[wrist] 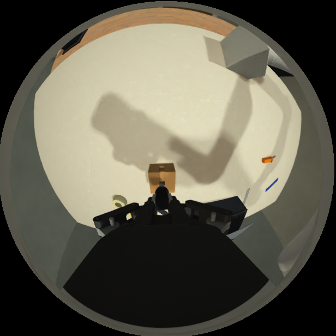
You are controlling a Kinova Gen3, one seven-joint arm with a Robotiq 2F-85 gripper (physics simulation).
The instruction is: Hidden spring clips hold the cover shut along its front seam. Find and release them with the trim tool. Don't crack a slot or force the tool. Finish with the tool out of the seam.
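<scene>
My gripper point(161, 198) is at the lower middle of the wrist view, its fingers close together around a dark tool point(161, 194), which I take for the trim tool. The tool has a rounded black body and a small grey part at its far end, against the near side of a brown box point(162, 171) in the view; whether they touch cannot be told. A dark box point(231, 205) stands to the right, partly hidden by the gripper. Which box bears the cover is not clear. The front seam, slots and clips cannot be made out.
A cream ring point(119, 201) lies left of the gripper. An orange object point(267, 160), a blue stick point(271, 185) and a thin grey strip point(247, 195) lie to the right. A large grey block point(245, 52) stands upper right. A black flat object point(74, 41) is upper left.
</scene>
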